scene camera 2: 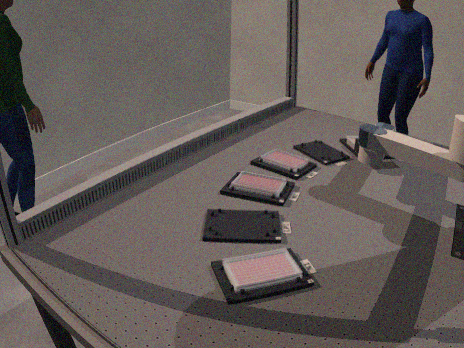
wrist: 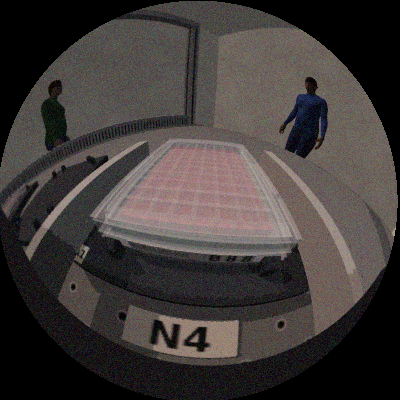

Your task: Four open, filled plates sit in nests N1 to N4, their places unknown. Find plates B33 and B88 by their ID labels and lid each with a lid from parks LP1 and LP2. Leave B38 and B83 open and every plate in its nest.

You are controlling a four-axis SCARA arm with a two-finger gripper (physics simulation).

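Frame: origin at the arm's base, x ahead, y right, z down, level; millimetres.
Seen in the pictures: gripper, fingertip midpoint: [wrist: 203, 152].
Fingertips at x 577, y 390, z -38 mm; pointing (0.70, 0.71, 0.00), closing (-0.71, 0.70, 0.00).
Observation:
Pixels of each thing's middle, then the offset from my fingertips to it. "spot": a spot on its surface instead.
- clear lid, body centre: [wrist: 202, 163] dx -16, dy -16, dz +1 mm
- nest N4, body centre: [wrist: 200, 179] dx -16, dy -17, dz +15 mm
- pink-filled plate, surface spot: [wrist: 200, 192] spot: dx -46, dy -45, dz -3 mm
- plate's ID label, surface spot: [wrist: 237, 258] spot: dx -74, dy -49, dz +9 mm
- N4 tag, surface spot: [wrist: 181, 337] spot: dx -85, dy -85, dz +24 mm
- neighbouring dark holder, body centre: [wrist: 53, 188] [scene camera 2: 322, 150] dx +94, dy -163, dz +16 mm
- slotted rail, surface spot: [scene camera 2: 160, 156] spot: dx +427, dy -562, dz -12 mm
My gripper [wrist: 203, 152] [scene camera 2: 372, 159] is shut on a clear lid [wrist: 200, 237] at nest N4 [wrist: 200, 287]. The lid lies level over a pink-filled plate [wrist: 200, 192], its outline nearly matching the plate's; whether it is fully seated is unclear. The plate's ID label [wrist: 237, 258] is partly shadowed and looks like B88. In the scene view, pink-filled plates sit in dark nests at the front [scene camera 2: 262, 267], the middle [scene camera 2: 259, 183] and farther back [scene camera 2: 285, 160]; their IDs are unreadable. Two dark holders [scene camera 2: 243, 225] [scene camera 2: 321, 151] show no plate or visible lid.
The N4 tag [wrist: 181, 337] lies in front of the nest. A neighbouring dark holder [wrist: 62, 182] is at the left of the wrist view. A slotted rail [scene camera 2: 160, 156] runs along the table's far-left edge. Two people [scene camera 2: 15, 95] [scene camera 2: 407, 52] stand beyond the table.

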